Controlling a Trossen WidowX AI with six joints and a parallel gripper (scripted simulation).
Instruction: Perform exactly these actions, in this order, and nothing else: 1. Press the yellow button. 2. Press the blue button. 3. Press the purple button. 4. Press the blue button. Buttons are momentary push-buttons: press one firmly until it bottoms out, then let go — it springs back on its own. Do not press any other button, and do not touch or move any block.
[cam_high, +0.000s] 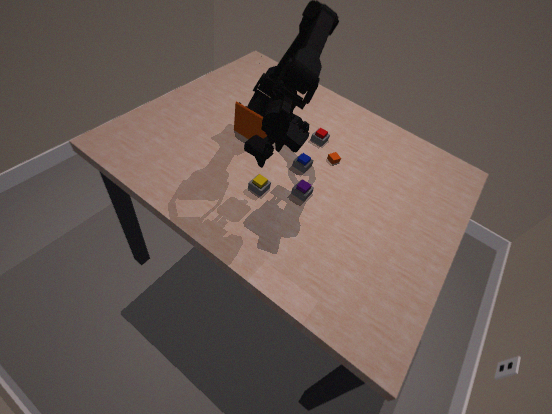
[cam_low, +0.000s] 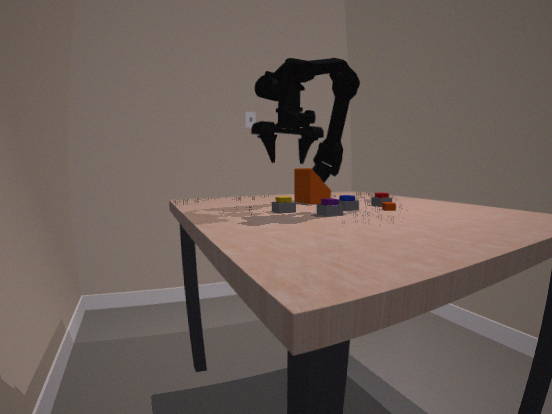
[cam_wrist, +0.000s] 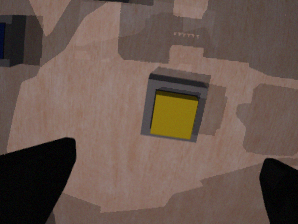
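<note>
The yellow button lies 10 mm behind my gripper tip and 90 mm below it. The rest, counted from my gripper tip: blue button: 50 mm ahead, 160 mm to the left, 90 mm below; then purple button: 100 mm ahead, 50 mm to the left, 90 mm below; then small orange block: 130 mm ahead, 250 mm to the left, 120 mm below.
</note>
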